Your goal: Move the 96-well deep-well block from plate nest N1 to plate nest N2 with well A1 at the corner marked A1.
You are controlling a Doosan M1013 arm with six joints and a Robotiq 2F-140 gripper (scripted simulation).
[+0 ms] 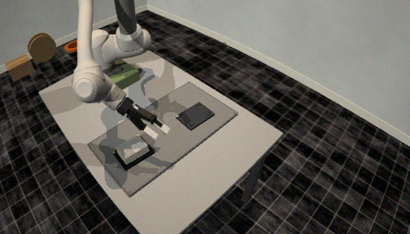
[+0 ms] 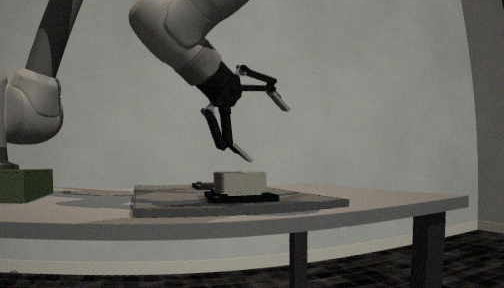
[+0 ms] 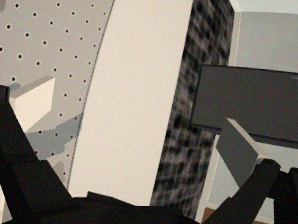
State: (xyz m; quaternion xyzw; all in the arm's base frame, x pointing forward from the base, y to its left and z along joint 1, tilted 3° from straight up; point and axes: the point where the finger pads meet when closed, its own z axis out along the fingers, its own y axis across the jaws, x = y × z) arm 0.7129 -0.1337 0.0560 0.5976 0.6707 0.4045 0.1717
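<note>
Now: the white deep-well block 100 mm behind my hand, 100 mm to the right of it and 110 mm below it.
</note>
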